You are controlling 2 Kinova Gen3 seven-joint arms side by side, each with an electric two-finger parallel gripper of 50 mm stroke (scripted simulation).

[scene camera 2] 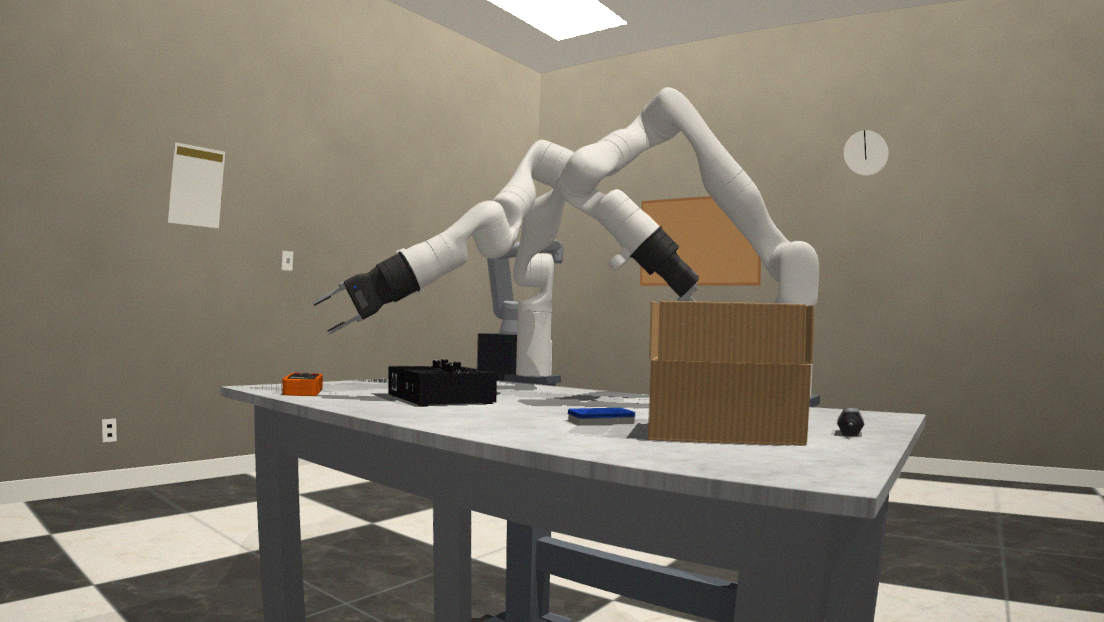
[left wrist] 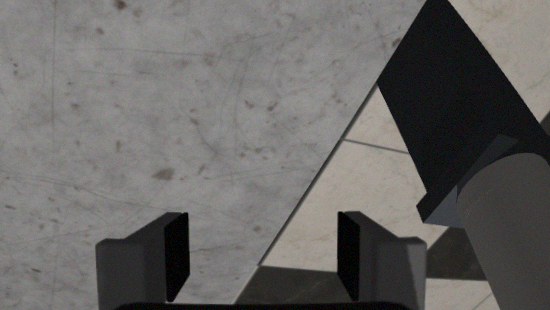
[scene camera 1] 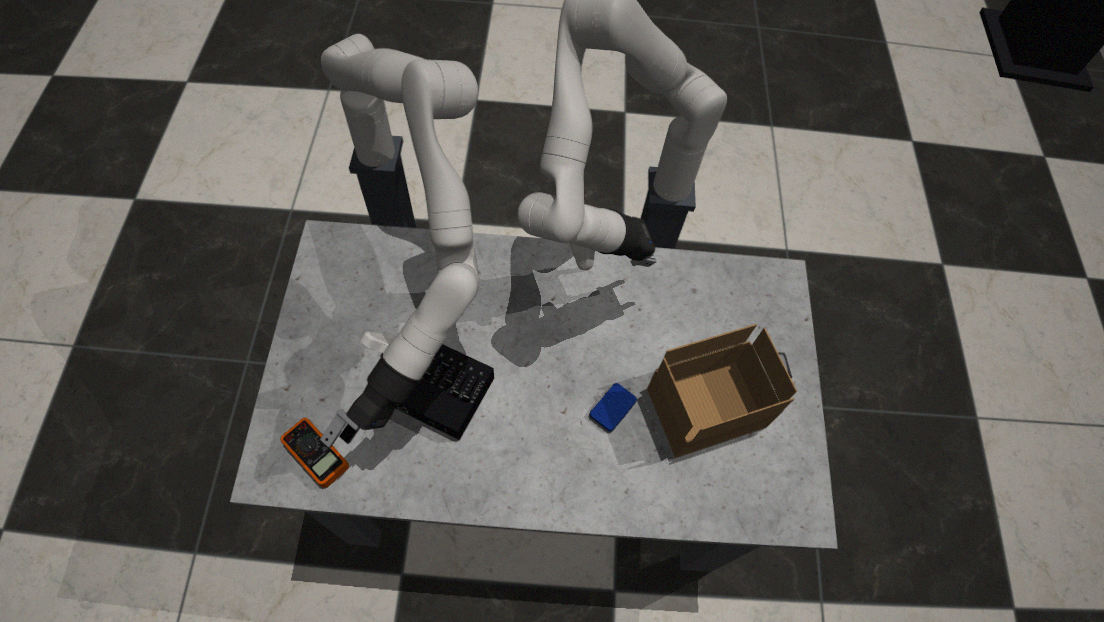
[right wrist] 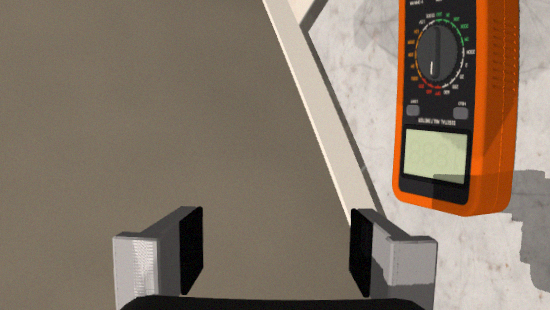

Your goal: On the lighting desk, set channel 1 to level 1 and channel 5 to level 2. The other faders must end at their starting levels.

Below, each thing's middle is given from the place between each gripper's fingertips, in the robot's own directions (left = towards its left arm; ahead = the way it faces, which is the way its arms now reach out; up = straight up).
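My right gripper [scene camera 1: 335,441] is 48 cm to the right of the blue block [scene camera 1: 611,409], 16 cm past it and 14 cm higher than it.
My left hand [scene camera 1: 646,250], meanwhile, is 150 mm above the blue block, 20 mm to the left of it and 280 mm short of it.
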